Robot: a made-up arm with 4 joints.
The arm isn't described. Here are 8 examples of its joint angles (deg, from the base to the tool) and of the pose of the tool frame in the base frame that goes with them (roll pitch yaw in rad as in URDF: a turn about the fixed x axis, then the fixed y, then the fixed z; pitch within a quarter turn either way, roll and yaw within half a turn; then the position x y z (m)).
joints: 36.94 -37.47 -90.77 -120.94
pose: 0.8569 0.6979 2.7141 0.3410 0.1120 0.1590
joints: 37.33 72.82 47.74 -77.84
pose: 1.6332 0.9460 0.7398 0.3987 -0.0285 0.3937
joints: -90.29 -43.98 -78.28 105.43
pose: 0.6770 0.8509 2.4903 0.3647 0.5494 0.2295
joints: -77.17 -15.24 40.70 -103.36
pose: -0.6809 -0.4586 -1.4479 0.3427 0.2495 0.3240
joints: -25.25 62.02 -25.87 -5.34
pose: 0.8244 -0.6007 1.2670 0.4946 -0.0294 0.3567
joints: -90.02 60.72 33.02 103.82
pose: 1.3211 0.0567 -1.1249 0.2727 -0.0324 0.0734
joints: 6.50 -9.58 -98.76 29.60
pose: -1.6016 -0.6623 -2.9223 0.3549 -0.1475 0.3198
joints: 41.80 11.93 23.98 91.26
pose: 0.2990 -1.0184 -0.2471 0.3029 -0.1836 0.5516
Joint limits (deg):
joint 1: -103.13..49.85
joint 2: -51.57..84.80
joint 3: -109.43..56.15
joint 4: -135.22..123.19
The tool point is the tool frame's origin. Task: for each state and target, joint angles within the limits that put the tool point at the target. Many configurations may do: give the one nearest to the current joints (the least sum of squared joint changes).
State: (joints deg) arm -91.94 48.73 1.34 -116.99
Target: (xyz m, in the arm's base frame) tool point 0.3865 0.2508 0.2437
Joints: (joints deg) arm -82.98 42.03 -15.03 -78.75
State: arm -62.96 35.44 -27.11 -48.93
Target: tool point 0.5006 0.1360 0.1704
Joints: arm -77.88 44.29 -10.73 -22.05
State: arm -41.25 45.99 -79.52 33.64
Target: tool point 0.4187 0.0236 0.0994
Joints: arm -72.87 22.62 -66.43 27.54
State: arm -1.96 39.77 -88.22 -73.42
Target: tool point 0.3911 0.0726 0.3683
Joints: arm 7.93 42.81 -67.47 -43.48
